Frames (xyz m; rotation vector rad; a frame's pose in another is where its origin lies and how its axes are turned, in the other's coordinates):
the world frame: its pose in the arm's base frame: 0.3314 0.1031 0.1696 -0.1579 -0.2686 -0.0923
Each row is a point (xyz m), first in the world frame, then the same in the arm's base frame.
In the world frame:
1: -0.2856 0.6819 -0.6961
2: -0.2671 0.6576 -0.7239
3: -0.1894 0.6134 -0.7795
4: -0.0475 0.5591 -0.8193
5: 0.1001 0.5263 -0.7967
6: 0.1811 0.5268 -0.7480
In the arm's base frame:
1: 0.3121 0.6770 -0.6678
2: 0.3342 0.6472 -0.6858
3: 0.4182 0.5890 -0.7114
4: 0.5585 0.5191 -0.7030
5: 0.6908 0.4803 -0.6368
6: 0.7561 0.4833 -0.5686

